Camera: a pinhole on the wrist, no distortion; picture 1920 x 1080 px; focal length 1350.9 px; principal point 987.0 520.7 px. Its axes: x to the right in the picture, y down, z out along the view. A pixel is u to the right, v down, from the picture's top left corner.
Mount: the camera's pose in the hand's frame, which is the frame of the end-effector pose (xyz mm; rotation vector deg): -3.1 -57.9 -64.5 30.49 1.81 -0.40
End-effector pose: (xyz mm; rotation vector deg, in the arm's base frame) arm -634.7 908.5 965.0 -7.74 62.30 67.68
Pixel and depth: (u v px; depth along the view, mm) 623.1 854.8 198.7
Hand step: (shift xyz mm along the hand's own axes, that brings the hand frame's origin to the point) -50.2 -116.5 133.3
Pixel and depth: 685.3 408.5 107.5
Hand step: -24.2 -120.2 24.3
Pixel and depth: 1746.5 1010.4 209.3
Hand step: 121.6 -98.5 150.5
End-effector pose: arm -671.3 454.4 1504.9 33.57 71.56 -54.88
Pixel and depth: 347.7 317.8 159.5
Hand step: -74.4 -159.6 63.1
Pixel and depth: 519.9 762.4 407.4
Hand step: -131.3 -202.0 327.8
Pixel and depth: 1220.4 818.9 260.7
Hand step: 50.2 -140.5 187.8
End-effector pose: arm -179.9 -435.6 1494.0 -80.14 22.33 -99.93
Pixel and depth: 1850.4 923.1 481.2
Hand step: 320.0 -178.1 412.8
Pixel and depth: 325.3 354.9 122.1
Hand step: -59.6 -132.9 35.0
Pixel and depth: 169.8 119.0 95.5
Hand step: -58.6 -130.9 5.2
